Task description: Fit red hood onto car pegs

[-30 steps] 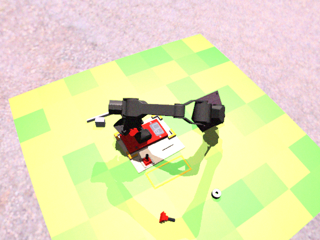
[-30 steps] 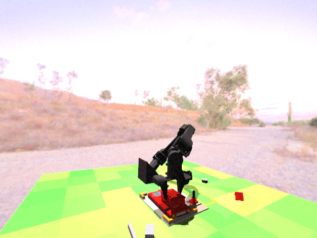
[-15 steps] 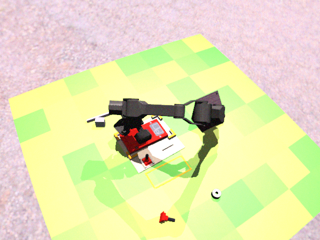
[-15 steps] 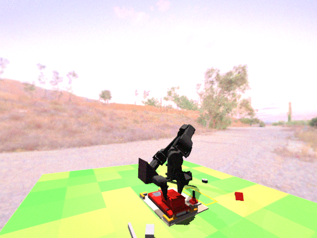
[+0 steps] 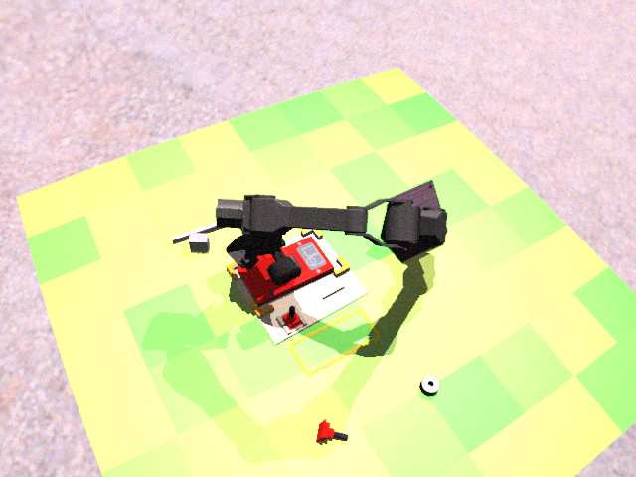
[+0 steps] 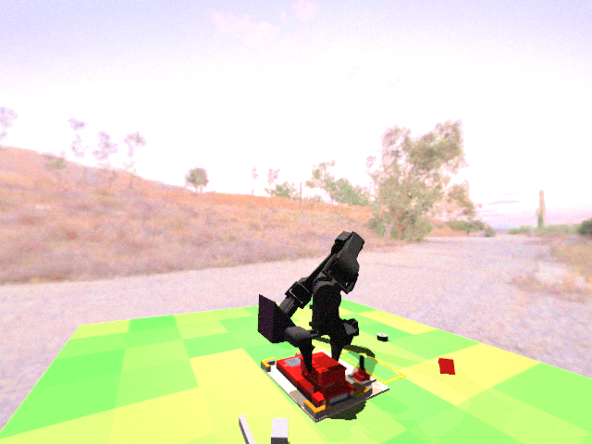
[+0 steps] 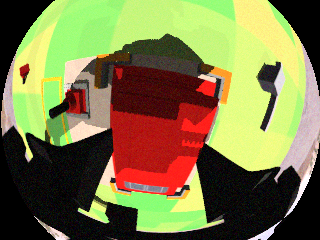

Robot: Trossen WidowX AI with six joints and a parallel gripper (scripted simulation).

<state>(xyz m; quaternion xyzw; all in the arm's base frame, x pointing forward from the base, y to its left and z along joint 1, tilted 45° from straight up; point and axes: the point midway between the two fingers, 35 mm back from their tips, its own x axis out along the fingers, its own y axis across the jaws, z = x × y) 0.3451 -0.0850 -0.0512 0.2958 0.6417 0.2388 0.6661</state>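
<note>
The hood lies 1 cm above my gripper tip. The rest, counted from my gripper tip: grey engine block 3 cm below, 1 cm to the left; white jig 4 cm below, 4 cm behind, 2 cm to the left.
</note>
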